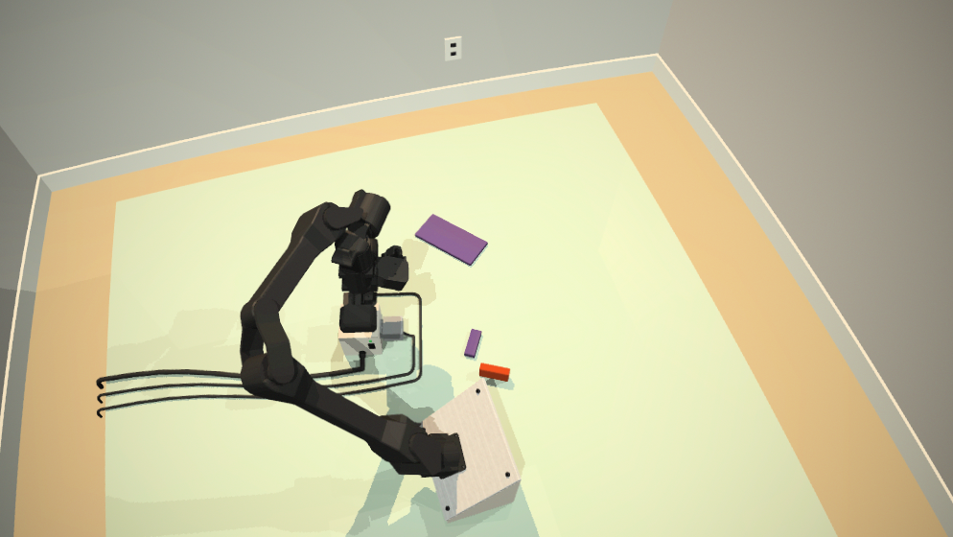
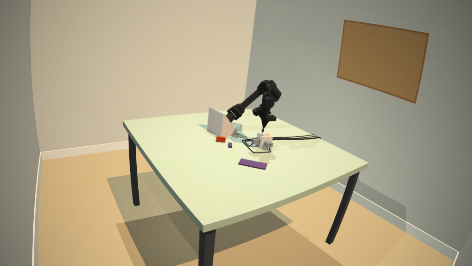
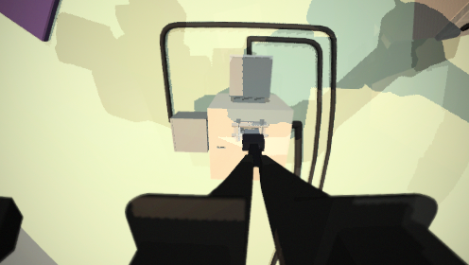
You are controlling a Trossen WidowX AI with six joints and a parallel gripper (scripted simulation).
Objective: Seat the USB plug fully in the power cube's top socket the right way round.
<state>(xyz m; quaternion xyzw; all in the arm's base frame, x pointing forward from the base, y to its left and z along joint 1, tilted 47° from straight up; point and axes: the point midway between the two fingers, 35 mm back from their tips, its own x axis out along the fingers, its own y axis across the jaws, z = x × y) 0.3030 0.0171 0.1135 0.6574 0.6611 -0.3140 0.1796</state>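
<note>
The black USB plug is 20 mm below my gripper tip. The rest, counted from my gripper tip: orange block: 220 mm to the right, 140 mm behind, 110 mm below; then USB socket: 60 mm below; then purple slab: 210 mm to the right, 210 mm ahead, 120 mm below.
</note>
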